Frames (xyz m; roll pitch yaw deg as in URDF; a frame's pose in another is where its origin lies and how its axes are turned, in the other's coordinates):
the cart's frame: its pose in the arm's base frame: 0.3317 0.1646 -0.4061 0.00 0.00 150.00
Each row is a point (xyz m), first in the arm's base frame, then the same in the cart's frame.
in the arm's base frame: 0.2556 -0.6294 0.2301
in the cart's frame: -0.3311 0.7257 0.6362
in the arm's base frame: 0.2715 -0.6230 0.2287
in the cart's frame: -0.3417 0.7122 0.6348
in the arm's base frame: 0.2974 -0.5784 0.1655
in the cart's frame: -0.3418 0.6606 0.5716
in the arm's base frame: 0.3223 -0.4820 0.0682
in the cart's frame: -0.3152 0.5647 0.4743
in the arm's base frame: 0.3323 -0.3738 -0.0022
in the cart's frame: -0.2697 0.4660 0.4039
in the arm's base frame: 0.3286 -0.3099 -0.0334
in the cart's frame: -0.2346 0.4125 0.3727
